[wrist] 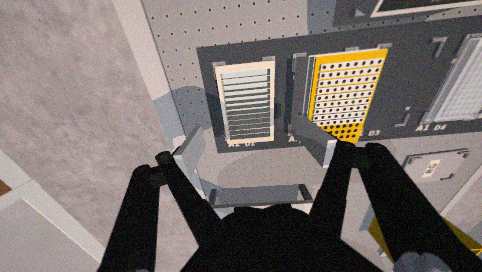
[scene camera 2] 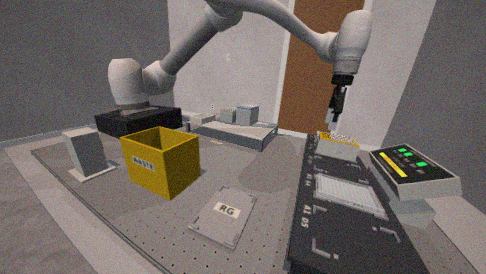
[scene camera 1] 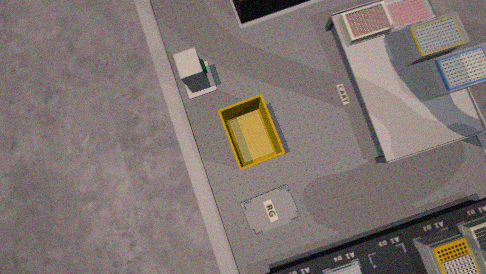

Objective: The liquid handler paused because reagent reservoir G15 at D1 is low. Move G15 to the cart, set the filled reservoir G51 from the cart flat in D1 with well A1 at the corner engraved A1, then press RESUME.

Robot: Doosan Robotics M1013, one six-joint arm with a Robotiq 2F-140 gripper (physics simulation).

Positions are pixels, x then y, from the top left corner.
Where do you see a block with green button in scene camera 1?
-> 197,82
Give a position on a yellow waste bin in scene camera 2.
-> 165,161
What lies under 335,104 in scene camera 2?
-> The gripper.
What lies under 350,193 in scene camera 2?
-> A clear well plate.
